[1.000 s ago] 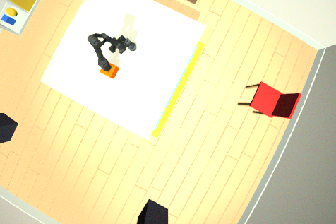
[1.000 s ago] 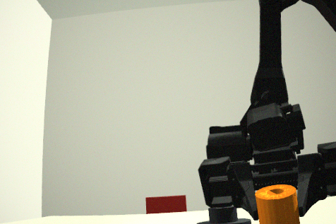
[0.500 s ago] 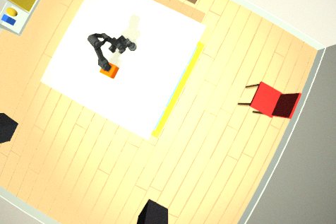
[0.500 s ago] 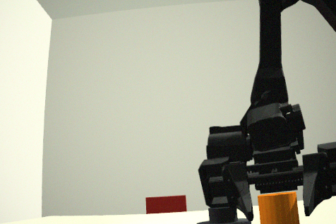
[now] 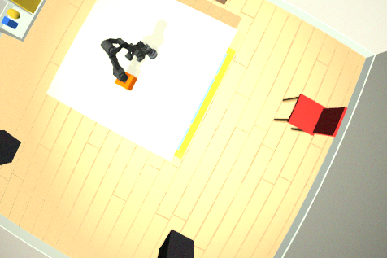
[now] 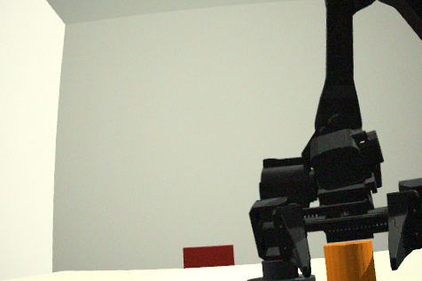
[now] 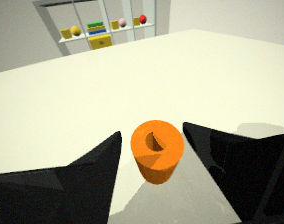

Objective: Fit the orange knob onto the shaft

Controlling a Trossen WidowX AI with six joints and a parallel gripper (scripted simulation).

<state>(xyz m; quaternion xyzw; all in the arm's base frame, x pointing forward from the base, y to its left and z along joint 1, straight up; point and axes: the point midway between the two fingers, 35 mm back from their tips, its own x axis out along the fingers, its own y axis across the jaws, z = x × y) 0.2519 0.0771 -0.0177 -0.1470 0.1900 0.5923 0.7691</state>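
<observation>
Right now the orange knob is 20 mm to the right of my gripper tip, 10 mm below it and 10 mm behind it. The rest, counted from my gripper tip: dark shaft: 180 mm to the right, 50 mm ahead, 10 mm below.
</observation>
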